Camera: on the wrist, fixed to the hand. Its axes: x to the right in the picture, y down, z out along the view.
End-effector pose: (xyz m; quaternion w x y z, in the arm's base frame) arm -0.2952 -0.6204 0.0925 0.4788 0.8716 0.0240 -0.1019
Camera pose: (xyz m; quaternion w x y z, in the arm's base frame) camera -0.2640 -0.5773 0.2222 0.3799 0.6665 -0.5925 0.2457
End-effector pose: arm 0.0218 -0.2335 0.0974 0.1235 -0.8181 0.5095 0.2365
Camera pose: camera -0.0282 -0.3231 0.1928 0.0333 0.2333 -0.9409 -0.2433
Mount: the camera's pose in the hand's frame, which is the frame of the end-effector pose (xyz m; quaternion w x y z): 0.0021 0.0887 -0.1085 0.7236 0.0425 -0.0107 0.6888
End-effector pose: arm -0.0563 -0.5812 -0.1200 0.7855 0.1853 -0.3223 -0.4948
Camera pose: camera 0.0775 -0.5469 -0.1437 0.8979 -0.0598 -0.3903 0.1947
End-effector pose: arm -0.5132 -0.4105 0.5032 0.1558 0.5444 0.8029 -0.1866
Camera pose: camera -0.4364 -0.3279 0.5864 0.2267 0.9516 0.1964 -0.0677
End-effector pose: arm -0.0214 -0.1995 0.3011 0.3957 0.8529 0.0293 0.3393
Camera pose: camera -0.1045 -0.1885 0.4134 0.0167 0.6578 -0.5561 0.5077
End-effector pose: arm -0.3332 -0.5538 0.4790 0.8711 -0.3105 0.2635 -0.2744
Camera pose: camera -0.3721 -0.5399 0.3451 0.8354 -0.0091 0.3836 0.3936
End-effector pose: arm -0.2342 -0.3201 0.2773 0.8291 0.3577 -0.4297 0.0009
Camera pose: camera -0.1830 -0.1903 0.2907 0.5795 -0.0019 -0.5662 0.5862
